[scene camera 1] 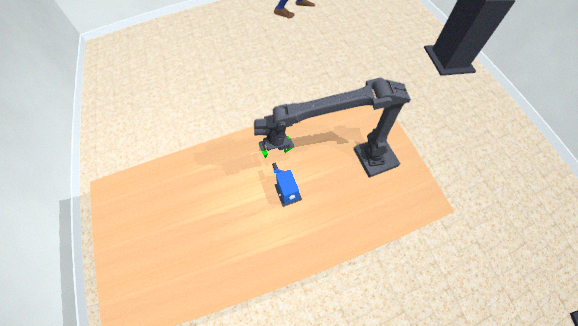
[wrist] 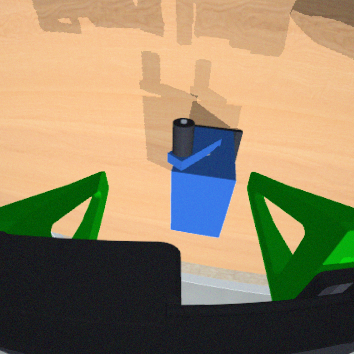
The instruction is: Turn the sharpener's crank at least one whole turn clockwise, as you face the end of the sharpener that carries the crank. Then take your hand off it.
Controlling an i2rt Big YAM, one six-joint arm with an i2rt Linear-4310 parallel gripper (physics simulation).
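Where they show: gripper, fingertip midpoint: (scene camera 1: pixel 274 154) (wrist: pixel 177 179); arm's base, link origin: (scene camera 1: pixel 374 155).
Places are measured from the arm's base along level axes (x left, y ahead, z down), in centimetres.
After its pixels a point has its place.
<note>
The blue sharpener (scene camera 1: pixel 287 184) {x 11.9, y 48.0, z -9.0 cm} (wrist: pixel 202 204) {x 9.7, y 47.6, z -9.0 cm} stands on its dark base near the middle of the table. Its crank end faces the arm's hand. The blue crank arm (wrist: pixel 197 154) slants across that end in the wrist view. The black crank handle (scene camera 1: pixel 274 166) {x 2.0, y 52.7, z -9.2 cm} (wrist: pixel 183 138) {x 1.1, y 52.2, z -9.3 cm} sticks out from the crank arm's left, upper-side end. My gripper (scene camera 1: pixel 276 150) {x -0.1, y 51.7, z -16.6 cm} (wrist: pixel 177 179) {x -0.1, y 51.7, z -16.6 cm} is wide open and empty. Its green fingers stand apart to either side of the sharpener in the wrist view, clear of the handle. In the scene view the gripper is a little beyond the handle, above the table.
The wooden table (scene camera 1: pixel 200 260) {x 38.0, y 93.6, z 3.8 cm} carries the arm's base (scene camera 1: pixel 377 162) {x 5.0, y 0.2, z -1.6 cm} to the right of the sharpener. The arm reaches over the table's far side and casts shadows there. A dark pillar (scene camera 1: pixel 470 35) stands on the floor at the back right. A person's feet (scene camera 1: pixel 284 13) show at the top.
</note>
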